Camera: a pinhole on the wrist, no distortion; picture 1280 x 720 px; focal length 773.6 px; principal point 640.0 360.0 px. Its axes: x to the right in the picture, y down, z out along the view. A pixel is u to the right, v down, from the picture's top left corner.
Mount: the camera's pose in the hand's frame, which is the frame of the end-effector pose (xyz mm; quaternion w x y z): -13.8 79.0 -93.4 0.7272 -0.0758 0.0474 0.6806
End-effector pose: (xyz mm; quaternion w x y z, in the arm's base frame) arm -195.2 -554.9 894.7 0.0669 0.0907 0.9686 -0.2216
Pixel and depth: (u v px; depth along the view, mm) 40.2 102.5 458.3
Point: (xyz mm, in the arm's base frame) -293.7 -905.2 581.2
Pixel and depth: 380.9 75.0 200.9
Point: -222.9 -562.0 761.9
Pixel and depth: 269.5 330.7 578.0
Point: -137.4 -873.4 471.0
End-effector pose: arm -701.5 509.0 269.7 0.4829 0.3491 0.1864 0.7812
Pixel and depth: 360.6 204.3 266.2
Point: -589.7 508.6 424.6
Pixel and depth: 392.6 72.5 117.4
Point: -723.4 500.2 336.8
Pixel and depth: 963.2 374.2 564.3
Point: -644.3 275.4 806.4
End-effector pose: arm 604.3 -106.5 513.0 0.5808 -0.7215 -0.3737 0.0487
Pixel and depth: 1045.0 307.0 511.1
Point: 643.1 179.7 28.8
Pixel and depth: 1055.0 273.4 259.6
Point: 670.6 2.8 247.2
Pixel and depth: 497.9 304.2 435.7
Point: 461.4 169.4 334.4
